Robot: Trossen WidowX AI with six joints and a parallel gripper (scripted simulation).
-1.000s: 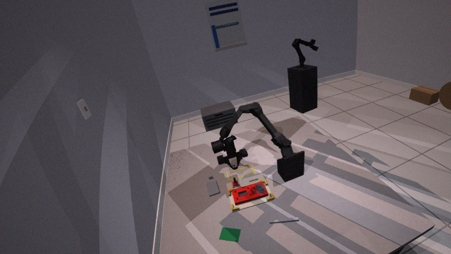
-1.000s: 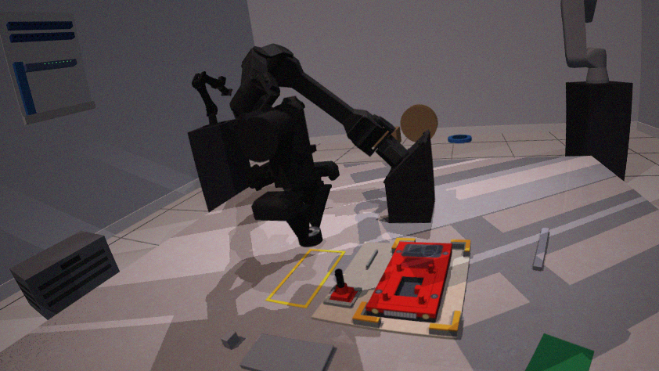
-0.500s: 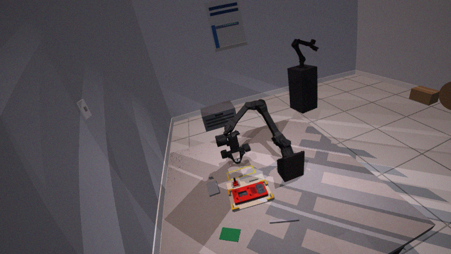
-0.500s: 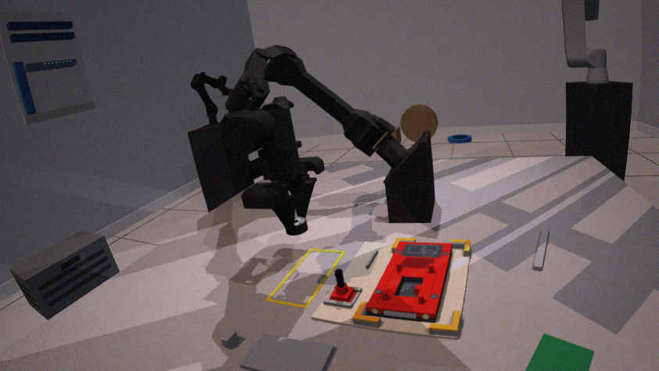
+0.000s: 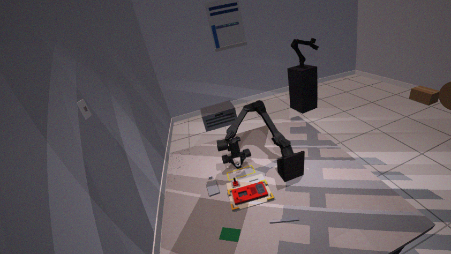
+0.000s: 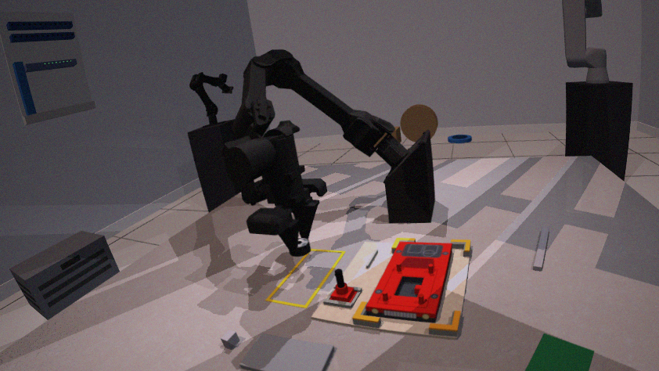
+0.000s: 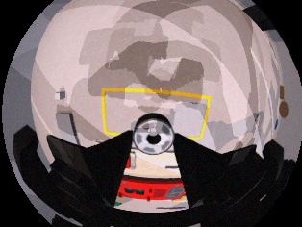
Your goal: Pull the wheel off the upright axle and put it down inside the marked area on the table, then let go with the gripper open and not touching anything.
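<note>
The wheel is right at my gripper tip. Round my gripper tip: thin grey bar: 46 cm to the left, 6 cm below, 5 cm behind; then green square: 39 cm to the left, 23 cm ahead, 7 cm below; then grey plate: 21 cm ahead, 6 cm below, 4 cm to the left.
</note>
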